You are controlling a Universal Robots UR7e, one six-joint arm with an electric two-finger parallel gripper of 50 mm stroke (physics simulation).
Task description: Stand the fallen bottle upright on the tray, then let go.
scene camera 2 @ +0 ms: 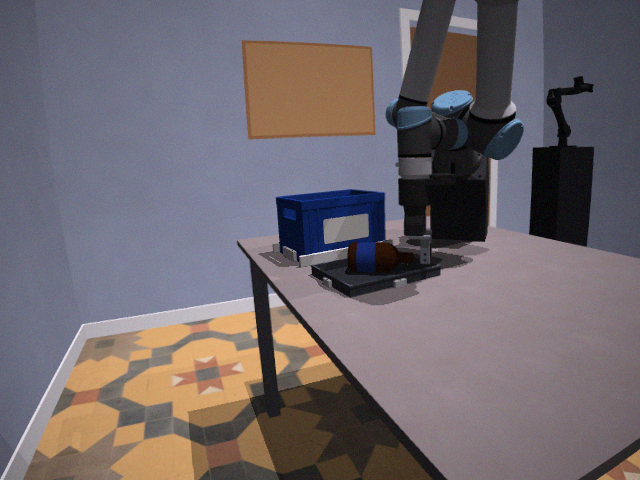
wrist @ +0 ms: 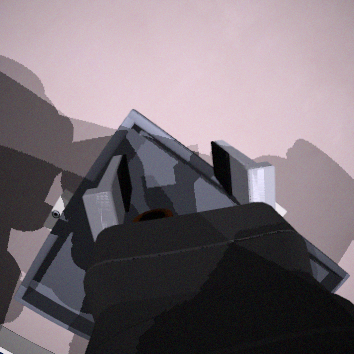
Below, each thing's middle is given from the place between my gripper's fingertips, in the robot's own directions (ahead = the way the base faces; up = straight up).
I see my gripper 11 cm short of the dark grey tray (scene camera 2: 352, 284), 5 cm to the left of it and 3 cm above it. The rest, counted from my hand: blue crate (scene camera 2: 310, 223) (17 cm ahead, 33 cm to the right, 5 cm above).
